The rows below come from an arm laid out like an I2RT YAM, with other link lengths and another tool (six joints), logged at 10 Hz.
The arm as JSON. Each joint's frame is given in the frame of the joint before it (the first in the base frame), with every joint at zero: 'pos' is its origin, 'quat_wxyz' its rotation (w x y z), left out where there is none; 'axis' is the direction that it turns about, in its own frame. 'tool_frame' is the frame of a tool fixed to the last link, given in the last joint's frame.
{
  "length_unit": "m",
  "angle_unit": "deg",
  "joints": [
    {
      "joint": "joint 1",
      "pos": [
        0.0,
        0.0,
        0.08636
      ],
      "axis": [
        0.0,
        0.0,
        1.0
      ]
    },
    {
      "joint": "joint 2",
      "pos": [
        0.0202,
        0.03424,
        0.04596
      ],
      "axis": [
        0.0,
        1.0,
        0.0
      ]
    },
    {
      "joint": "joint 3",
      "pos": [
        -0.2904,
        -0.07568,
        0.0
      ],
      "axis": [
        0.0,
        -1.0,
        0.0
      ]
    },
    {
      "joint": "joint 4",
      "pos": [
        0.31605,
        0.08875,
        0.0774
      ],
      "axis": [
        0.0,
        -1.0,
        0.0
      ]
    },
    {
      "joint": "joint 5",
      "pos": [
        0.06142,
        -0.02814,
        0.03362
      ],
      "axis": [
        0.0,
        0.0,
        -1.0
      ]
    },
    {
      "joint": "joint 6",
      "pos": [
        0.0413,
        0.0,
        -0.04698
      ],
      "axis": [
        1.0,
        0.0,
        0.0
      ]
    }
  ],
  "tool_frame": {
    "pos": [
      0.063,
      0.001,
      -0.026
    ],
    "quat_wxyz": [
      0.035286,
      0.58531,
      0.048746,
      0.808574
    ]
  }
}
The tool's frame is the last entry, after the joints.
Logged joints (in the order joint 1, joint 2, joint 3, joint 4, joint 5, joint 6), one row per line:
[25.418 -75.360 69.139 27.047 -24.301 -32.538]
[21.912 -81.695 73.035 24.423 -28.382 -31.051]
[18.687 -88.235 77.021 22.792 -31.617 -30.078]
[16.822 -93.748 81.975 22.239 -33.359 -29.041]
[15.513 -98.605 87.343 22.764 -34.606 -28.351]
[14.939 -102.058 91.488 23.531 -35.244 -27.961]
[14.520 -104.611 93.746 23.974 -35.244 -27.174]
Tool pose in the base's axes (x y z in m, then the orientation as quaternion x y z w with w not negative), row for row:
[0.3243 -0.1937 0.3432 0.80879 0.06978 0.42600 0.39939]
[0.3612 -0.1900 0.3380 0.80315 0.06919 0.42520 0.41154]
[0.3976 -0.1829 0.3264 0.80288 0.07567 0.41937 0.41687]
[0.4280 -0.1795 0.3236 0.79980 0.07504 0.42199 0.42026]
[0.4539 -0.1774 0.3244 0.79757 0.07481 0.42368 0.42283]
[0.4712 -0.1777 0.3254 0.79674 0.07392 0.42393 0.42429]
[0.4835 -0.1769 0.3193 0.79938 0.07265 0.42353 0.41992]
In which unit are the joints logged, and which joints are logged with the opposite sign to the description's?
The joints are logged in degrees. Opposite sign: joint 1, joint 2, joint 4, joint 5.
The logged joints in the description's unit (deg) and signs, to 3 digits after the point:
[-25.418 75.360 69.139 -27.047 24.301 -32.538]
[-21.912 81.695 73.035 -24.423 28.382 -31.051]
[-18.687 88.235 77.021 -22.792 31.617 -30.078]
[-16.822 93.748 81.975 -22.239 33.359 -29.041]
[-15.513 98.605 87.343 -22.764 34.606 -28.351]
[-14.939 102.058 91.488 -23.531 35.244 -27.961]
[-14.520 104.611 93.746 -23.974 35.244 -27.174]

